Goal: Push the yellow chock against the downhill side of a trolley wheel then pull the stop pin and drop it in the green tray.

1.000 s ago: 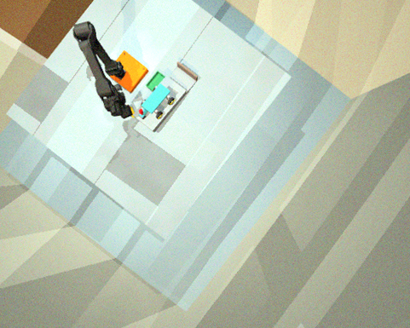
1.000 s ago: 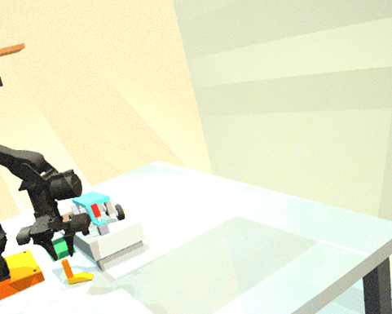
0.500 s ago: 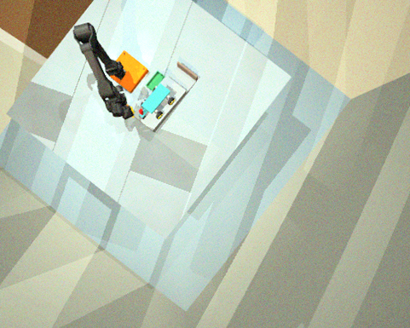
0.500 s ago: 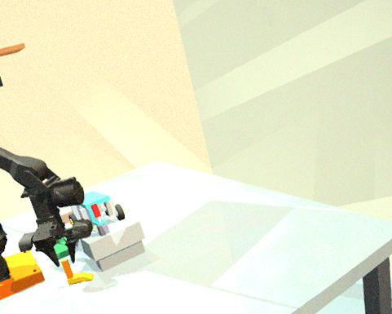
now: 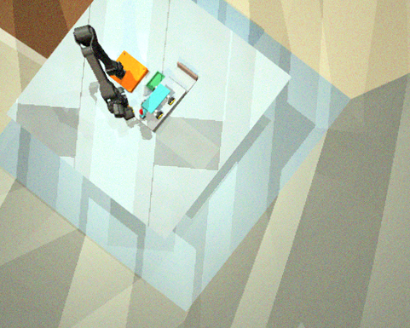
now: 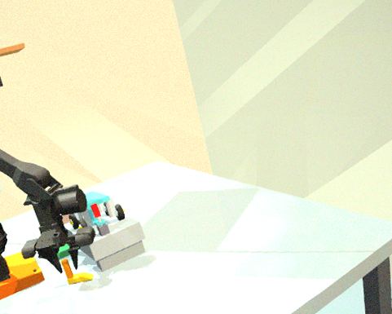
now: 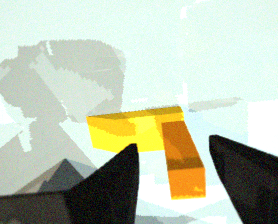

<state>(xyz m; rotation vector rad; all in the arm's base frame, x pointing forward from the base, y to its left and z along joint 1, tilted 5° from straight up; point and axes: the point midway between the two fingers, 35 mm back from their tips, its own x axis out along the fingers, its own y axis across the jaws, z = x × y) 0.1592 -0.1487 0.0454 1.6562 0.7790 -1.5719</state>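
My gripper tip is now 120 mm short of the red-headed stop pin and 100 mm below it. Also, from my gripper tip: grey ramp 160 mm ahead, 120 mm to the left, 10 mm above; yellow chock 20 mm ahead, 10 mm to the right, 10 mm below; cyan trolley 160 mm ahead, 110 mm to the left, 80 mm above.
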